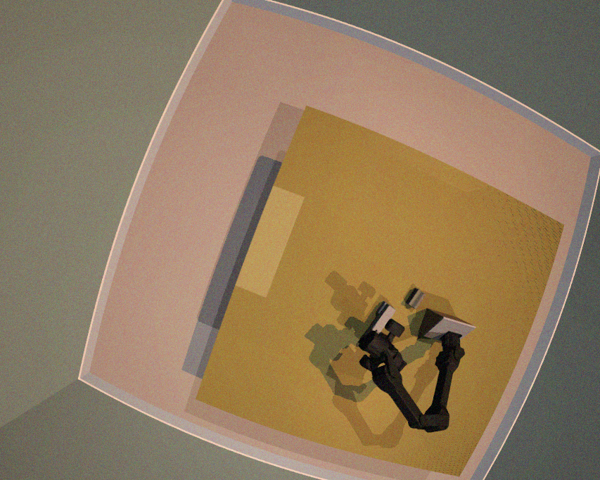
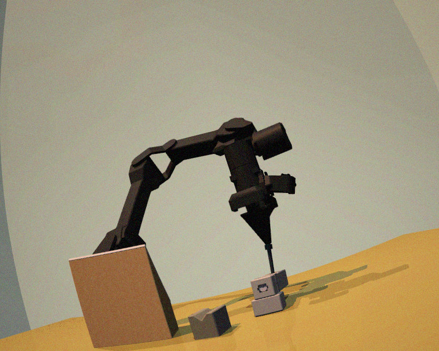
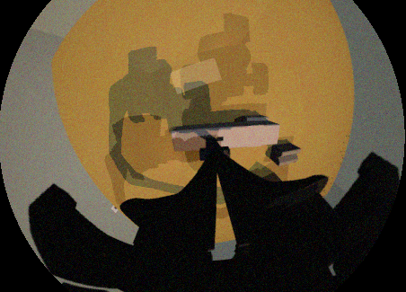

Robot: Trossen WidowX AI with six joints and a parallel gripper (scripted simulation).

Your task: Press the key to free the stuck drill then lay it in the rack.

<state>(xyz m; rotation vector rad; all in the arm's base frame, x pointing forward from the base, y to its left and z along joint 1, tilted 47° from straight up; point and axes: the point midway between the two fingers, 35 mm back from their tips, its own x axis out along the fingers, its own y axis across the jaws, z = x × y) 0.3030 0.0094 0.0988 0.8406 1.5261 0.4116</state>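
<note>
Right now the key is 3 cm below my gripper tip. The rest, counted from my gripper tip: drill 8 cm below, 5 cm to the right, 2 cm behind; then rack 17 cm to the right, 13 cm behind, 10 cm below; then grey fixture block 8 cm below, 3 cm to the right, 2 cm behind.
</note>
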